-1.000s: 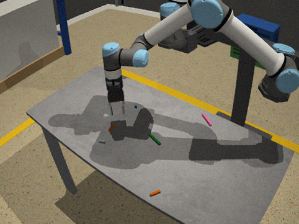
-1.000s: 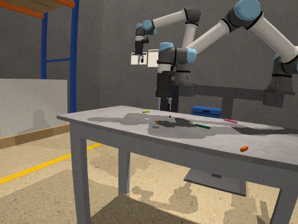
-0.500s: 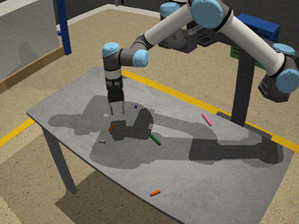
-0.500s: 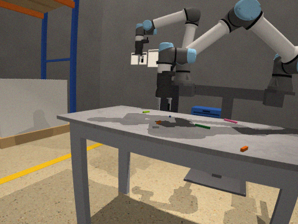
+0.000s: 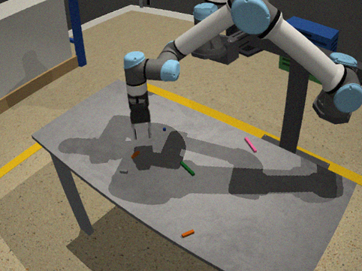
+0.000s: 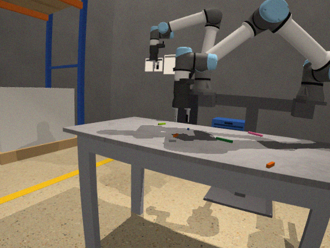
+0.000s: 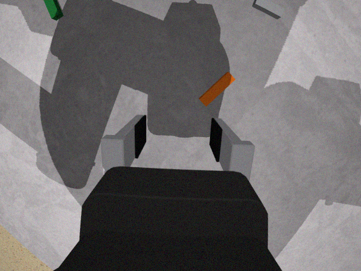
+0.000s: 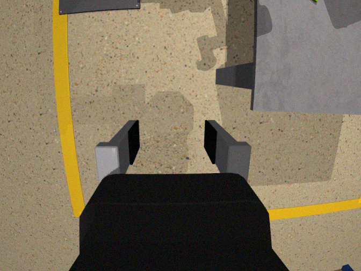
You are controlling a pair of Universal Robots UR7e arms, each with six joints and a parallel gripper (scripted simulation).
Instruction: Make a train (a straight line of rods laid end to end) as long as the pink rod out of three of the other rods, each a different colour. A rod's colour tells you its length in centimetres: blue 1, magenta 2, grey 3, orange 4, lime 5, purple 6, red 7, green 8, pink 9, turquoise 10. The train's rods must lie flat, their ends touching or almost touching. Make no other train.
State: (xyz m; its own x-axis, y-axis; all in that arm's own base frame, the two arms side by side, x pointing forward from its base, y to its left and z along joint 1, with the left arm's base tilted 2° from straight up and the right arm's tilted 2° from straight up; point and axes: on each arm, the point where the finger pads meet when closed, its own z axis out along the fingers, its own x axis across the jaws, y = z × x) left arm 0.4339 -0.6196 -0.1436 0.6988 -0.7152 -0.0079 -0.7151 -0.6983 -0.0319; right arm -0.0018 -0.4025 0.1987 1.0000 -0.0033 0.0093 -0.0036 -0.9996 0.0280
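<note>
The lime rod is 230 mm to the right of my left hand, 150 mm behind it and 70 mm below it. From my left hand the other things lie so: blue rod (140 mm behind, 70 mm below, 40 mm to the right); then green rod (200 mm to the left, 70 mm below, 40 mm behind); then grey rod (140 mm ahead, 70 mm below, 50 mm to the left).
</note>
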